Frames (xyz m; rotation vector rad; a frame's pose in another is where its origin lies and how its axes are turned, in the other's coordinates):
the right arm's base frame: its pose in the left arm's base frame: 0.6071 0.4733 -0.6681 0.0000 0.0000 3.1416
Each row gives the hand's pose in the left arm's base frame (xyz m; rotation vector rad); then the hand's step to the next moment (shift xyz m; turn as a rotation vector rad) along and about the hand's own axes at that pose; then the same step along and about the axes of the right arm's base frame.
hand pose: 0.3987 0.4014 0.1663 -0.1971 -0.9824 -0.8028
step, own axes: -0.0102 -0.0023 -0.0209 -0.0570 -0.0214 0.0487
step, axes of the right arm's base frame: -0.0093 0.0066 -0.0204 0.0641 -0.0382 -0.0225
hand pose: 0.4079 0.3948 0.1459 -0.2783 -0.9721 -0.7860
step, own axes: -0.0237 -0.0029 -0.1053 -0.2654 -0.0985 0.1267
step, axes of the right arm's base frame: -0.0569 0.0478 -0.0783 0.2345 -0.1247 -0.1602
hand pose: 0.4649 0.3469 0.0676 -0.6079 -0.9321 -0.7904
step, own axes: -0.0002 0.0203 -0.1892 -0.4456 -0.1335 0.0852
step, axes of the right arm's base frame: -0.1040 0.1303 -0.0918 0.3088 -0.1319 -0.3330
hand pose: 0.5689 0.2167 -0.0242 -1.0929 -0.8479 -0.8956
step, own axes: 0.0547 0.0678 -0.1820 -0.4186 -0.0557 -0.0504
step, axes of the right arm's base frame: -0.1061 0.1706 -0.0190 0.2104 -0.0129 -0.3693
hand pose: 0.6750 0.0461 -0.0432 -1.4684 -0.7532 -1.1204
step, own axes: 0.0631 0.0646 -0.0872 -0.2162 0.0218 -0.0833
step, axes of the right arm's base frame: -0.0598 0.1057 0.0316 0.0767 0.0595 -0.2115
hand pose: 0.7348 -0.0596 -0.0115 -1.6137 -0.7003 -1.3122
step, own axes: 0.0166 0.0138 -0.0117 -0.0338 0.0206 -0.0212
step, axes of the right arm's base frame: -0.0112 0.0182 0.0120 0.0008 0.0239 -0.0380
